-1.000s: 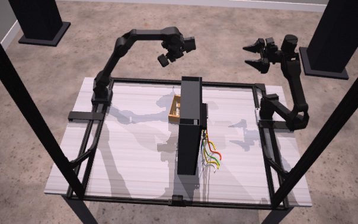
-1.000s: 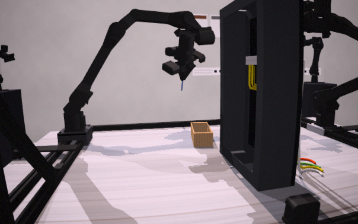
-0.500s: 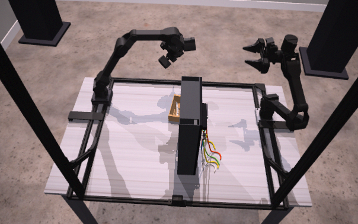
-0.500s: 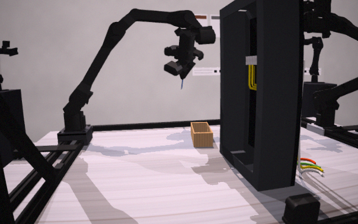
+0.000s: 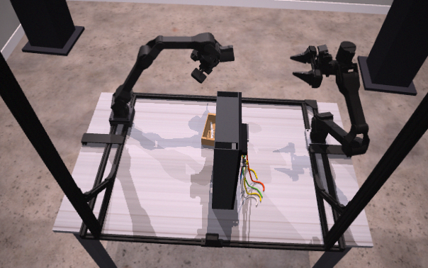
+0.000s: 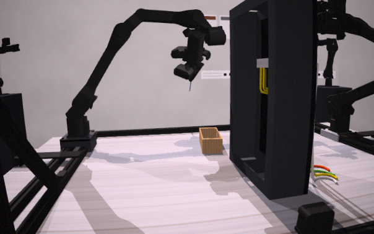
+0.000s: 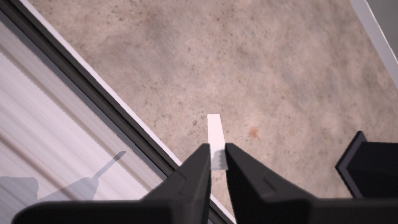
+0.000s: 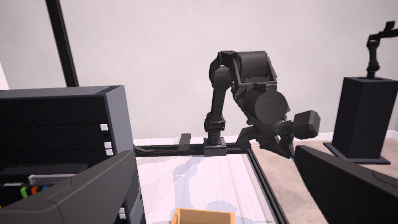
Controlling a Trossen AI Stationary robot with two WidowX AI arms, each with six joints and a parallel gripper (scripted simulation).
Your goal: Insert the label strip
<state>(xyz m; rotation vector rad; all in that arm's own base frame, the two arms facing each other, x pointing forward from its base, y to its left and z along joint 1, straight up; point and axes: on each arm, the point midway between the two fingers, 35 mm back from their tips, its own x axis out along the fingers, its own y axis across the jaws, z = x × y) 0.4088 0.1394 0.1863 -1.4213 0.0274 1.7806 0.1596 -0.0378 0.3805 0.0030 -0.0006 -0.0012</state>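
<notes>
Right now my left hand is 3 cm short of the pale blue label strip and 4 cm above it. Round my left hand: black frame rail: 45 cm behind, 12 cm to the right, 17 cm above; box: 19 cm behind, 4 cm to the right, 22 cm below.
Right now my right hand is 370 mm to the right of the pale blue label strip, 220 mm above it and 180 mm short of it. The rest, counted from my right hand: black frame rail 300 mm behind, 250 mm to the left, 10 mm below; box 390 mm below, 330 mm to the left, 40 mm behind.
</notes>
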